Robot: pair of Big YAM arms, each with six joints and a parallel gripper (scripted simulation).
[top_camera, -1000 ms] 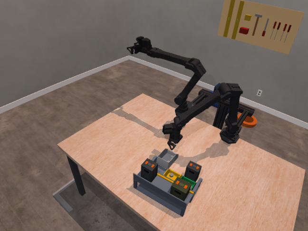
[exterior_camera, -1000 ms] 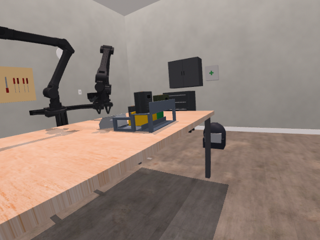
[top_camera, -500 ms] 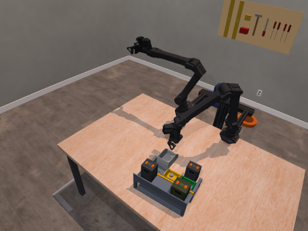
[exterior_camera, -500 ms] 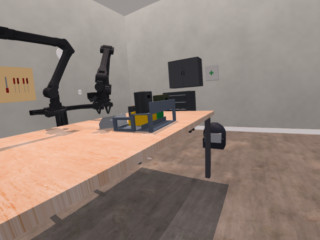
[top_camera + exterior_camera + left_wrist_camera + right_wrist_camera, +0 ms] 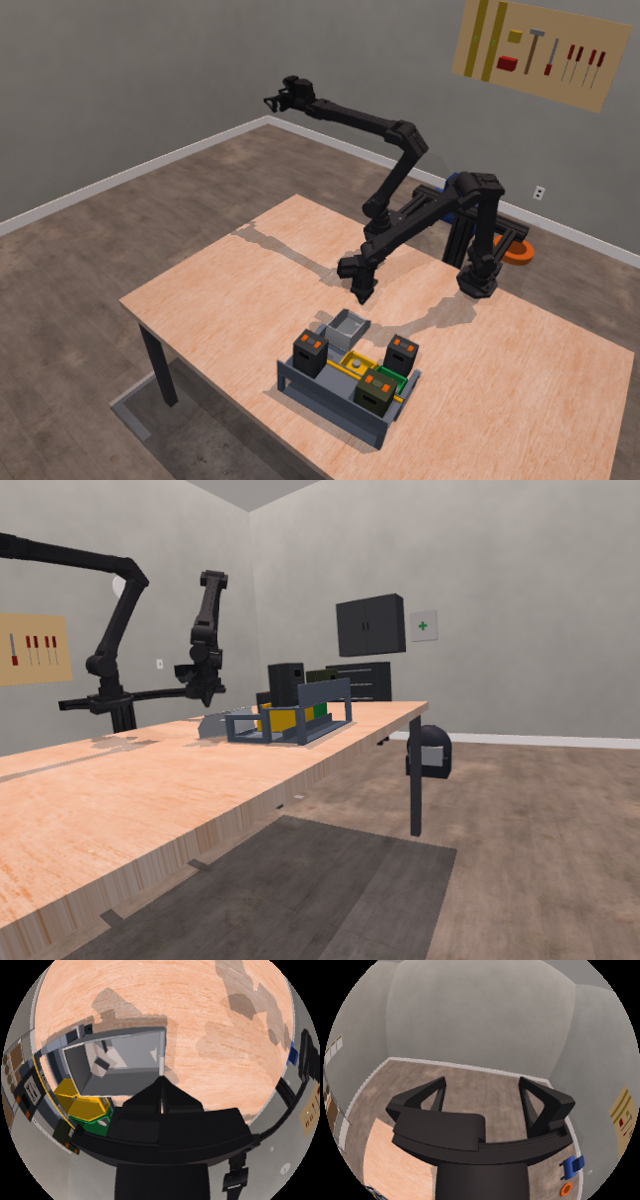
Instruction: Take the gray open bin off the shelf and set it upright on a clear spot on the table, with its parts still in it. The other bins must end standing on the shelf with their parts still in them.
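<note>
The gray open bin lies 8 cm ahead of my left hand, 6 cm below it and 1 cm to the left of it. Also, from my left hand: yellow bin 23 cm ahead, 15 cm to the left, 7 cm below; gray shelf 25 cm ahead, 15 cm to the left, 4 cm below; green bin 26 cm to the left, 21 cm ahead, 7 cm below.
</note>
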